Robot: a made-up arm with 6 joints.
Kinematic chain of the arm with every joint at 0, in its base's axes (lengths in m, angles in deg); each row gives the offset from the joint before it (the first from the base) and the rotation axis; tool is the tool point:
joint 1: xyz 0 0 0.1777 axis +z
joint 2: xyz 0 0.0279 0 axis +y
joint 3: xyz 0 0 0.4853 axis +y
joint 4: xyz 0 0 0.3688 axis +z
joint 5: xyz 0 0 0 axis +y
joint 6: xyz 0 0 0.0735 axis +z
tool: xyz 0 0 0
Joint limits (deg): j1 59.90..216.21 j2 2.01..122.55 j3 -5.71..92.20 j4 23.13..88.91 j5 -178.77..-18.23 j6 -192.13..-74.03
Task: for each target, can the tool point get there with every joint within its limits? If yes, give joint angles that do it. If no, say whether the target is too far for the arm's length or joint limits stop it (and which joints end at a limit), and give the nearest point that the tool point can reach.
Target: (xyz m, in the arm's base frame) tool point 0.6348 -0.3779 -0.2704
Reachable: no: joint limits stop it (at a limit: joint 1, joint 2, joint 3, joint 4) | nearest point 0.1391 0.1491 -0.3890 | short by 0.733 m
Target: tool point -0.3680 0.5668 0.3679
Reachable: yes | joints 124.84 42.33 81.20 43.66 -78.23 -144.62
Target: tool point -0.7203 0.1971 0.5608
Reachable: yes | joints 165.16 46.94 44.46 28.96 -72.60 -179.63
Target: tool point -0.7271 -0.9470 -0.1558
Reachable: no: too far | nearest point -0.7050 -0.5396 -0.0806 | short by 0.415 m
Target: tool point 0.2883 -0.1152 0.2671
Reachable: no: joint limits stop it (at a limit: joint 1, joint 2, joint 3, joint 4) | nearest point 0.1896 0.2766 0.6404 | short by 0.550 m
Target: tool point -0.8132 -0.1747 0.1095
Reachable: yes | joints 194.93 78.22 38.58 80.84 -70.89 -143.53
